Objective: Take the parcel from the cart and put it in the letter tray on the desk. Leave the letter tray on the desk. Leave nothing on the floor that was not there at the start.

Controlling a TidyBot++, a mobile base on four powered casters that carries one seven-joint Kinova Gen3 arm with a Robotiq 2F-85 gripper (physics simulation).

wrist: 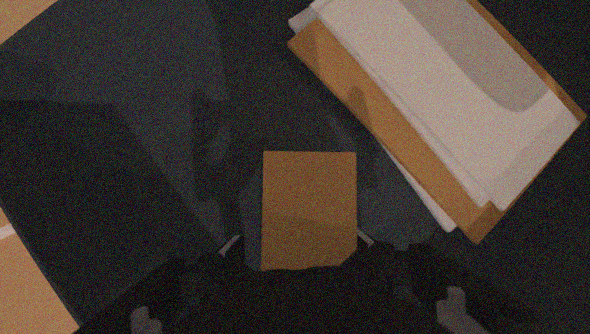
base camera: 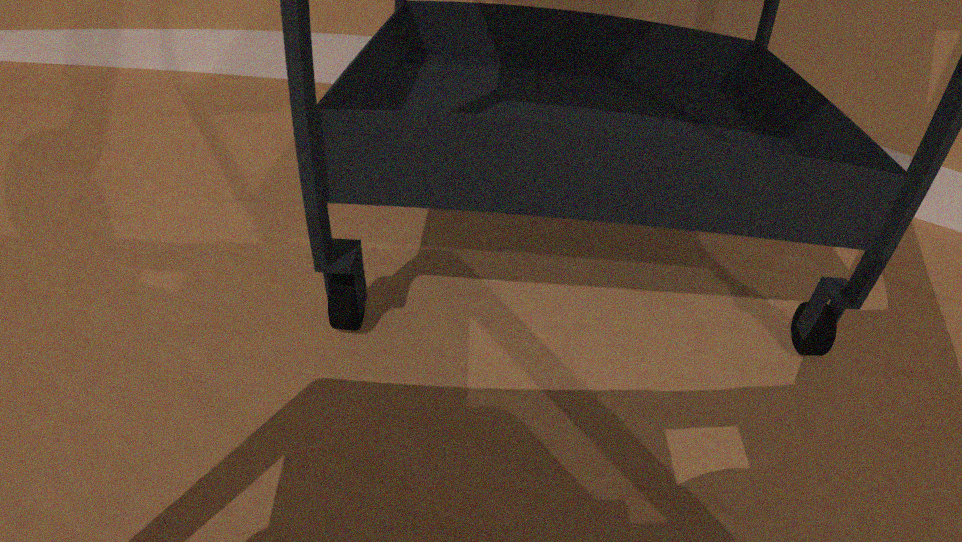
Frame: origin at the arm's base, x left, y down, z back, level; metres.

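Seen in the pictures: gripper, fingertip midpoint: (wrist: pixel 296 244).
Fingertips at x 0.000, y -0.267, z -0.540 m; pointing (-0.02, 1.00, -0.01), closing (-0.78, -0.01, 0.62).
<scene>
A point is followed by its place in that frame.
The parcel (wrist: pixel 309 200) @(x -0.032, y -0.318, z -0.567 m), a brown box, lies on the dark cart top (wrist: pixel 75 165) @(x 0.080, y -0.289, z -0.696 m) in the wrist view, at the lower middle. My gripper (wrist: pixel 296 244) @(x 0.000, y -0.267, z -0.540 m) is open, its fingertips apart on the left and right of the parcel's near part, with dark gaps between them and its sides. The parcel's near end is hidden by the gripper body. In the base camera view, the cart (base camera: pixel 572 168) @(x -0.070, y 0.228, z -0.404 m) shows its lower shelf, posts and casters; its top is out of view. The letter tray and desk do not show in either view.
A stack of white papers and brown envelopes (wrist: pixel 400 85) @(x -0.147, y -0.282, z -0.580 m) lies at an angle on the cart top, to the right of the parcel and close to it. Wood-coloured floor (base camera: pixel 168 323) @(x 0.267, y 0.396, z -0.406 m) (wrist: pixel 30 290) @(x 1.207, y 0.396, z -1.003 m) with a pale band (base camera: pixel 201 50) @(x 0.542, y 0.348, z -1.078 m) and shadows shows around the cart.
</scene>
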